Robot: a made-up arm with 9 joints. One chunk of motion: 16 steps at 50 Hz.
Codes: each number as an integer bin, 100 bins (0 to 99) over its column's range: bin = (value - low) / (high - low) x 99, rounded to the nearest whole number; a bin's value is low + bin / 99 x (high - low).
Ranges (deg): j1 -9..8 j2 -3..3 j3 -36..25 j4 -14..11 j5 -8..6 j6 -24..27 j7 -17..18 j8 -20..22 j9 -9..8
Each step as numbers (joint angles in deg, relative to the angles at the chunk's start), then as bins.
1 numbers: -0.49 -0.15 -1.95 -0.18 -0.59 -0.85 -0.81 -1.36 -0.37
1 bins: 50 47 55 55 52 45 46 44 50
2 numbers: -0.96 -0.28 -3.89 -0.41 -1.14 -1.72 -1.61 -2.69 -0.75
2 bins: 47 45 52 54 49 43 44 41 48
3 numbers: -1.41 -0.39 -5.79 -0.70 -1.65 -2.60 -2.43 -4.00 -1.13
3 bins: 44 43 49 53 45 42 41 38 46
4 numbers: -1.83 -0.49 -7.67 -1.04 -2.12 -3.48 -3.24 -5.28 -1.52
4 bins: 42 41 46 51 42 40 39 35 44
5 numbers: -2.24 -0.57 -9.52 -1.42 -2.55 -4.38 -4.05 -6.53 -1.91
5 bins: 39 40 43 50 39 38 37 32 41
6 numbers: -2.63 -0.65 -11.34 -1.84 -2.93 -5.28 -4.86 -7.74 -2.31
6 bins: 37 39 40 48 36 36 34 29 39
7 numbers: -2.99 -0.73 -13.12 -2.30 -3.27 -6.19 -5.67 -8.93 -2.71
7 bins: 35 37 37 46 33 35 32 26 37
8 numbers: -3.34 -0.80 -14.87 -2.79 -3.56 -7.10 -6.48 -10.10 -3.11
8 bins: 33 36 34 44 31 33 30 23 34
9 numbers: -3.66 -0.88 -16.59 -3.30 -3.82 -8.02 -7.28 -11.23 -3.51
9 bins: 31 35 32 42 30 31 27 21 32
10 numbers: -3.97 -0.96 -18.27 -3.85 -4.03 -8.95 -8.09 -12.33 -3.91
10 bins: 29 34 29 40 28 29 25 18 30
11 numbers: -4.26 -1.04 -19.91 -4.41 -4.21 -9.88 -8.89 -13.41 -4.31
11 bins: 28 32 26 38 27 27 23 16 27
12 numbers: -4.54 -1.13 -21.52 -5.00 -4.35 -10.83 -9.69 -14.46 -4.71
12 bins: 26 31 24 36 26 26 21 13 25
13 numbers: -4.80 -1.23 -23.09 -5.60 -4.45 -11.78 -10.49 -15.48 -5.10
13 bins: 24 29 21 33 25 24 18 11 23
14 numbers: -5.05 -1.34 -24.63 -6.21 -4.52 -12.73 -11.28 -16.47 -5.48
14 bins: 23 27 18 31 25 22 16 8 20
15 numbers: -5.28 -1.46 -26.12 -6.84 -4.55 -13.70 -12.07 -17.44 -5.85
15 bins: 22 25 16 28 24 20 14 6 18
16 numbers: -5.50 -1.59 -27.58 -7.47 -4.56 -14.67 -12.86 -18.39 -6.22
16 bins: 20 23 14 26 24 18 12 4 16
